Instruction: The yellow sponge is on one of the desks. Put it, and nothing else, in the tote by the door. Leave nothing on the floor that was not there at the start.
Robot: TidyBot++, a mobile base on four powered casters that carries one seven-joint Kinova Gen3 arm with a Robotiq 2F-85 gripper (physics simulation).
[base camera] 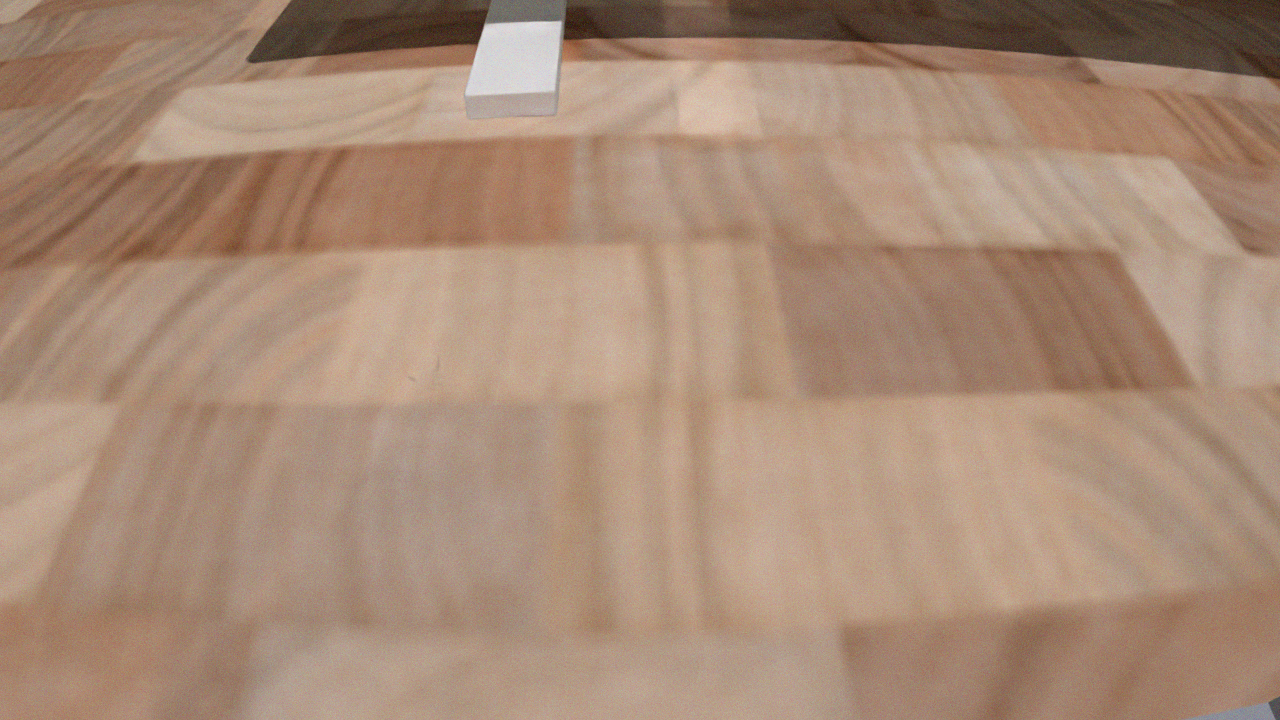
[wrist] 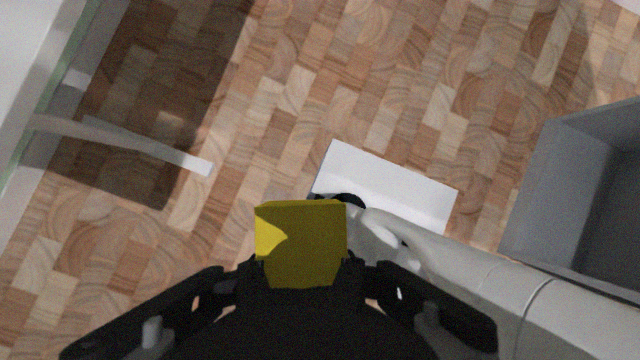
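Observation:
The yellow sponge shows in the lower middle of the wrist view, partly in shade. My gripper is shut on it, with one black finger at each side. The sponge is held up above the wooden floor. A grey open-topped container, which looks like the tote, stands at the right of the wrist view. Its near wall and part of its dark inside show; the rest is cut off by the frame or hidden by my arm. The sponge is to the left of it, not over it. The door does not show.
A white desk top is at the upper left of the wrist view. Its pale foot reaches out over the floor. My white base and arm lie between sponge and container. Shadow falls under the desk.

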